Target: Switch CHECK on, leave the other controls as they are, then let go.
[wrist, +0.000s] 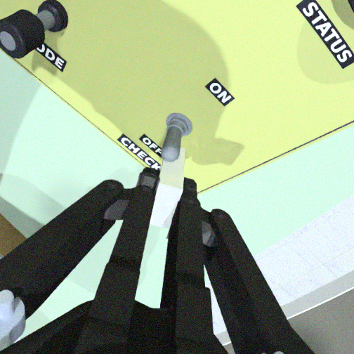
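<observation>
The CHECK switch (pixel 172 141) is a grey metal toggle lever on a round collar in the yellow panel. Its tip points down the view, close to the OFF label (pixel 150 143) and away from the ON label (pixel 219 92). The CHECK label (pixel 138 151) lies beside OFF, partly hidden by a fingertip. My gripper (pixel 170 161) is shut, with its fingertips just below the lever's tip. A pale, narrow block shows between and beyond the fingertips and reaches the lever's tip in the view; I cannot tell whether they touch.
A black knob (pixel 21 34) stands out at the upper left by a partly hidden label ending in "ODE" (pixel 53 58). A STATUS label (pixel 327 34) is at the upper right, beside a dark round part at the corner. The yellow panel (pixel 270 110) has pale green housing (pixel 250 215) around its edges.
</observation>
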